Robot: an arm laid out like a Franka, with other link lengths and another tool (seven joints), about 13 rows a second.
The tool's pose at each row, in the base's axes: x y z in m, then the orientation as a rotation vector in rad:
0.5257, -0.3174, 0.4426, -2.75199, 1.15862, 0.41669
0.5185, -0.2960, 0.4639, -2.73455, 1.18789, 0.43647
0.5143, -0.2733, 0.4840, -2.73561, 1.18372, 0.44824
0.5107, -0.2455, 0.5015, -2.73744, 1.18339, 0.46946
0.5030, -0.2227, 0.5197, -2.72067, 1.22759, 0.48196
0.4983, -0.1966, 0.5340, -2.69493, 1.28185, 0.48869
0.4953, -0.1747, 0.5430, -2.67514, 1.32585, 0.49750
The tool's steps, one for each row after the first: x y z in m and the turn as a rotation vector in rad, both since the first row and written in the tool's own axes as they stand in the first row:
-0.0258, -0.0100, -0.0141, -0.00015, -0.01292, 0.02270
-0.0501, -0.0230, -0.0274, -0.00448, -0.01971, 0.02054
-0.0767, -0.0400, -0.0372, -0.01412, -0.03056, 0.02137
-0.1028, -0.0506, -0.0480, -0.01645, -0.03608, 0.05330
-0.1280, -0.0655, -0.0549, -0.01261, -0.04001, 0.09282
-0.1476, -0.0788, -0.0581, -0.01249, -0.04420, 0.12499

